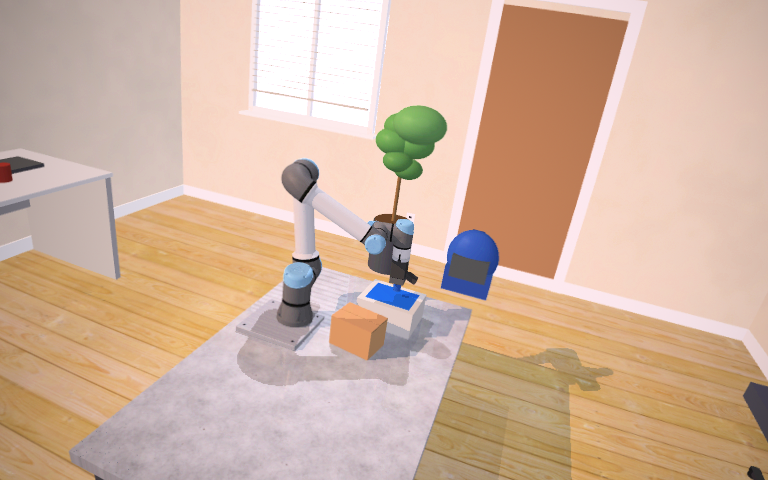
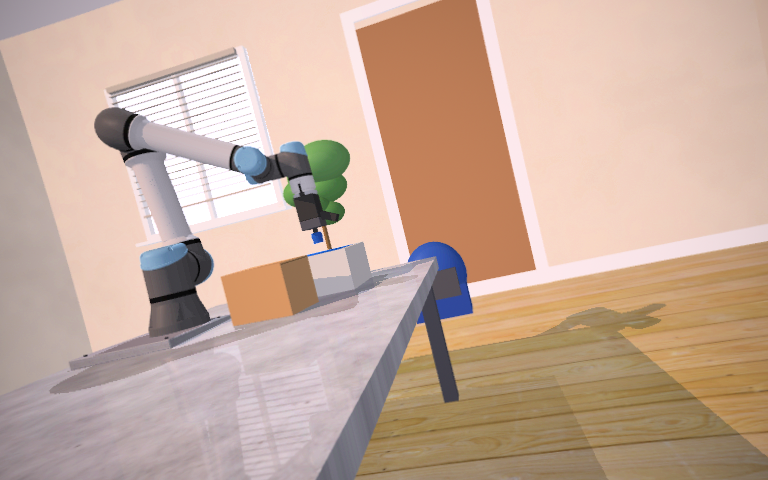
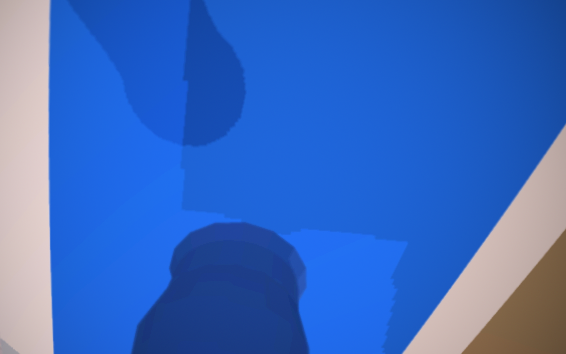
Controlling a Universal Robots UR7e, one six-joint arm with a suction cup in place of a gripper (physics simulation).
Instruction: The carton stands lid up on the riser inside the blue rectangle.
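Frame: origin at the arm's base, x ahead, y left, z up, level; millimetres.
Seen in the pictures: hand, tool point: [image 1: 396, 289] [image 2: 318, 242] [image 3: 238, 278]; arm's base, link origin: [image 1: 294, 317] [image 2: 181, 328].
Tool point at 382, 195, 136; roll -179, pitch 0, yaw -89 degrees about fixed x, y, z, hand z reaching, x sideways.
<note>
Offsets run from my tool point to a thing's top centre, as dx, dy, dz. Level surfaces: height alone.
The orange carton @(-92, -240, -21) [image 1: 357, 335] [image 2: 259, 295] [image 3: 525, 312] rests on the table close beside the white riser @(-12, -5, -31) [image 1: 386, 314] [image 2: 335, 275] [image 3: 25, 150]. Which face is its lid I cannot tell. The blue rectangle @(-12, -5, -31) [image 1: 380, 294] [image 3: 325, 125] lies on the riser's top, with no carton on it. My gripper [image 1: 397, 289] [image 2: 317, 241] [image 3: 237, 245], a small blue suction cup, points down a little above the blue rectangle and carries nothing. Suction itself cannot be seen.
The grey table @(dz -151) [image 1: 271, 427] [image 2: 186, 430] bears the arm's base plate [image 1: 254, 328] [image 2: 113, 353] to the left of the riser. A potted plant [image 1: 420, 125] [image 2: 329, 160] stands behind, and a blue bin [image 1: 472, 249] [image 2: 438, 255] stands beyond the table's far right edge.
</note>
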